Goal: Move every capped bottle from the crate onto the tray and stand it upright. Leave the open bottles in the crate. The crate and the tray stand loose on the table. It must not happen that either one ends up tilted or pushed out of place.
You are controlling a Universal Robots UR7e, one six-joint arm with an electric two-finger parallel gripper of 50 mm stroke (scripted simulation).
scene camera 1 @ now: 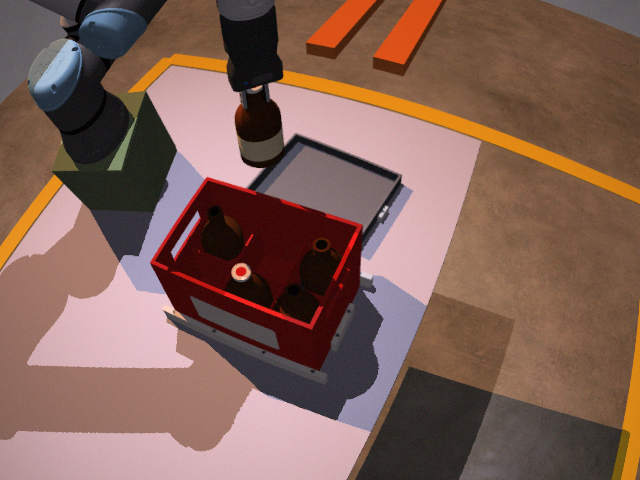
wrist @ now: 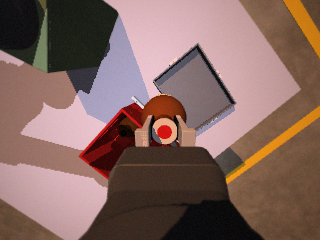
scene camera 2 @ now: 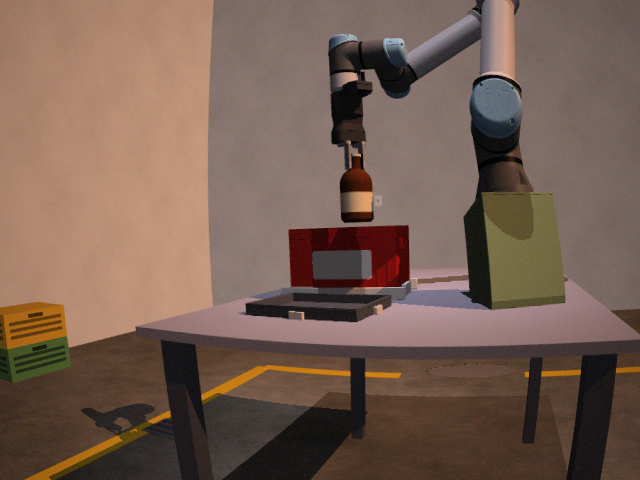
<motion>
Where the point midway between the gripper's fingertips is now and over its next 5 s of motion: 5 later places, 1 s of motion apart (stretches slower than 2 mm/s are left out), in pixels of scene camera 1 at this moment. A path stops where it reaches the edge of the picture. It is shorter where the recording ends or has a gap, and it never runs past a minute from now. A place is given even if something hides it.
My gripper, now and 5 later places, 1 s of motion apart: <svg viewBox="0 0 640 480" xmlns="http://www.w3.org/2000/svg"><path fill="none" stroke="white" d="M255 101L268 86L281 71L289 66L291 85L292 103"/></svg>
</motion>
